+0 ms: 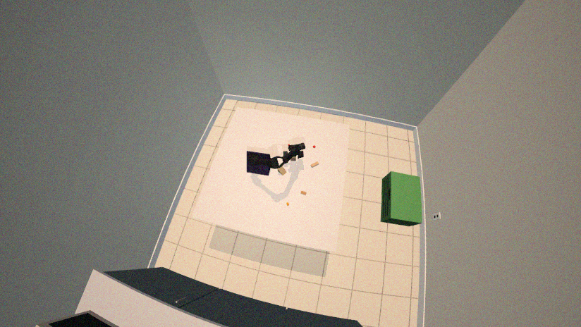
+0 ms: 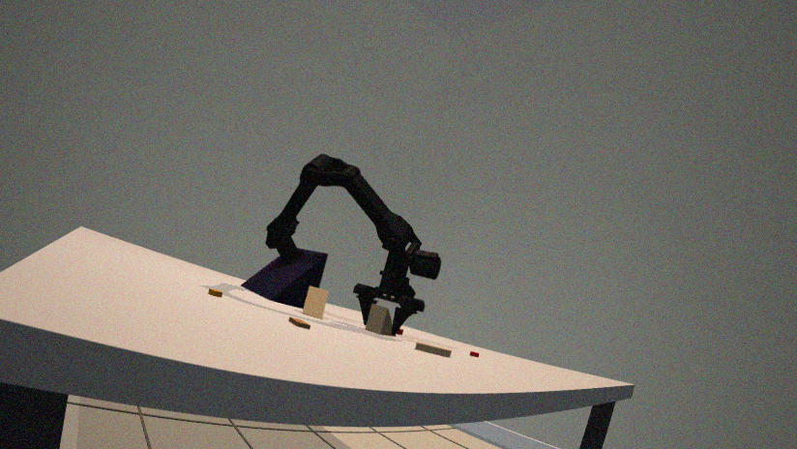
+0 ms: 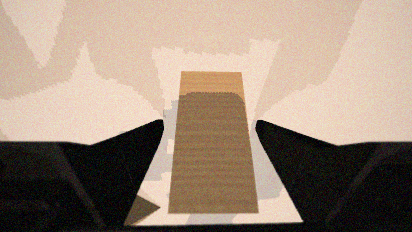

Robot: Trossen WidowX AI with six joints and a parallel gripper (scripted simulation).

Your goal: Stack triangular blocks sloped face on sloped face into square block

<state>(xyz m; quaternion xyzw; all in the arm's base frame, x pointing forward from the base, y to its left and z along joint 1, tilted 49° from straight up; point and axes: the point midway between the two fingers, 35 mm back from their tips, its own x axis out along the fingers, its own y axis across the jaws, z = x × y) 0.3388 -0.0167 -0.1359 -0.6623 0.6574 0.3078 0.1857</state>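
My gripper tip is now 1 cm to the left of the triangular block and 1 cm below it. From my gripper tip the other things lie so: flat tan block: 21 cm ahead, 4 cm to the right; small orange piece: 1 cm ahead, 45 cm to the right.
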